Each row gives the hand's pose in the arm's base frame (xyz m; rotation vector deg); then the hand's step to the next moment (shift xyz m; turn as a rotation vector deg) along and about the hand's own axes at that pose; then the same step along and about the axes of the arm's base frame.
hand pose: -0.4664 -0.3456 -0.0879 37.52 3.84 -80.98
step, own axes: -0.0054 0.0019 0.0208 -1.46 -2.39 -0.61
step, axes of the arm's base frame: -0.0062 -0.0047 0.0201 -2.28 1.54 -0.80
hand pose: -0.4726 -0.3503 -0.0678 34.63 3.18 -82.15
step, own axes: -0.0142 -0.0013 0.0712 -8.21 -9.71 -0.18
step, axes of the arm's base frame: -0.0261 -0.0171 0.0656 -10.35 7.38 -0.42
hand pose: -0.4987 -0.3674 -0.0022 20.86 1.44 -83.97
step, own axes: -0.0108 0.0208 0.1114 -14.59 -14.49 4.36
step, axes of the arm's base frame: -0.0037 -0.0168 0.1125 -16.65 12.08 4.30
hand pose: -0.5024 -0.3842 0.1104 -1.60 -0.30 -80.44
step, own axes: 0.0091 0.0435 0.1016 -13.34 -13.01 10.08
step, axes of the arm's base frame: 0.0457 0.0005 0.1010 -14.91 11.22 10.02
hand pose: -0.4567 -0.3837 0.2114 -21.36 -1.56 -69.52
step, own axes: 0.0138 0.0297 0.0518 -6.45 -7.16 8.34
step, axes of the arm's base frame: 0.0413 0.0116 0.0437 -7.40 6.19 8.33
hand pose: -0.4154 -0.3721 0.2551 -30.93 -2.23 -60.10
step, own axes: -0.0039 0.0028 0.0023 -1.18 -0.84 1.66
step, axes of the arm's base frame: 0.0008 0.0053 -0.0002 -0.93 1.37 1.45
